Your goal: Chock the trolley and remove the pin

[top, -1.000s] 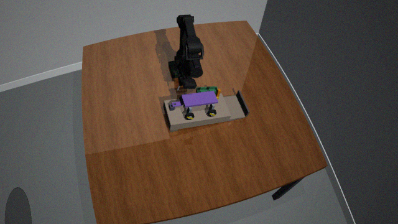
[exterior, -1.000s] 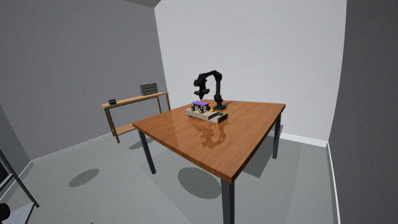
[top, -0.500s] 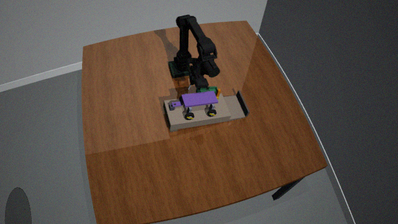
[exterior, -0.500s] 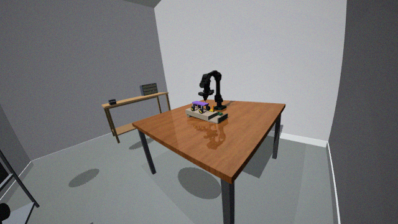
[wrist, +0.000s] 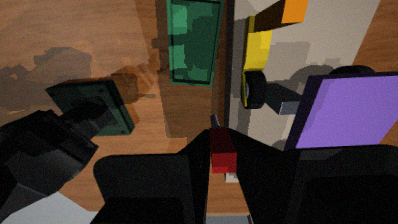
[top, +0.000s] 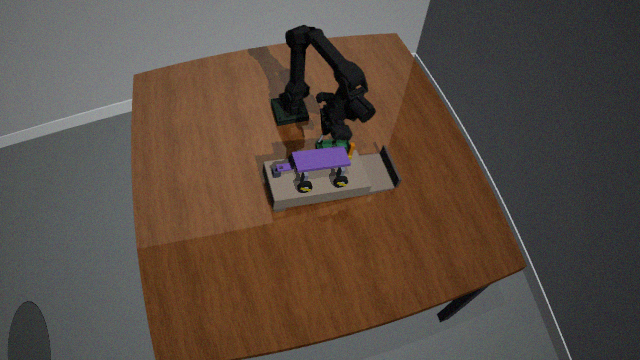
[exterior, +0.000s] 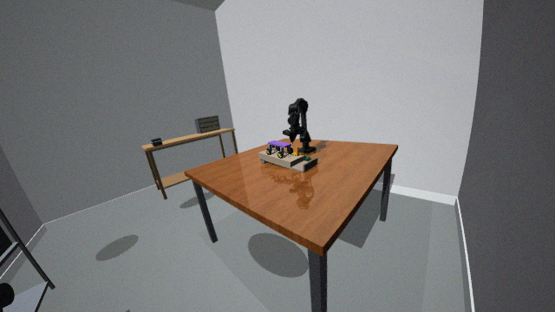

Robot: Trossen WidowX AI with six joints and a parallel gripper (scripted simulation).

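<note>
Now: gripper tip 2 cm past the green tray, 6 cm to the right of it and 15 cm above it. Round my gripper tip: purple-topped trolley: 10 cm ahead, 6 cm to the right, 4 cm below; yellow chock: 6 cm ahead, 5 cm to the left, 6 cm below; red-headed stop pin: right at my gripper tip.
</note>
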